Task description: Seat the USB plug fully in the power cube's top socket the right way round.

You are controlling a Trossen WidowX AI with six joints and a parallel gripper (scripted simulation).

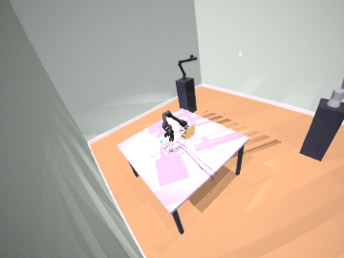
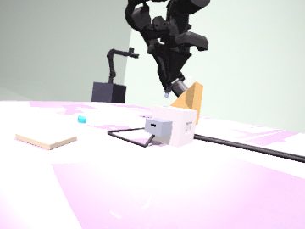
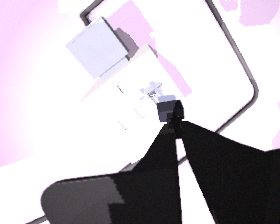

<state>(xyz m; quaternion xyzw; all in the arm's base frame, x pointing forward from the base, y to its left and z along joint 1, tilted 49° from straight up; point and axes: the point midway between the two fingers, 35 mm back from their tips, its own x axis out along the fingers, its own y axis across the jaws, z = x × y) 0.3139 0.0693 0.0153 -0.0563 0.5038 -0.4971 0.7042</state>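
Now: the dark USB plug 20 mm below my gripper tip. From my gripper tip the other things lie so: flat tan slab: 230 mm ahead, 140 mm to the right, 130 mm below; then small cyan block: 20 mm ahead, 240 mm to the right, 130 mm below.
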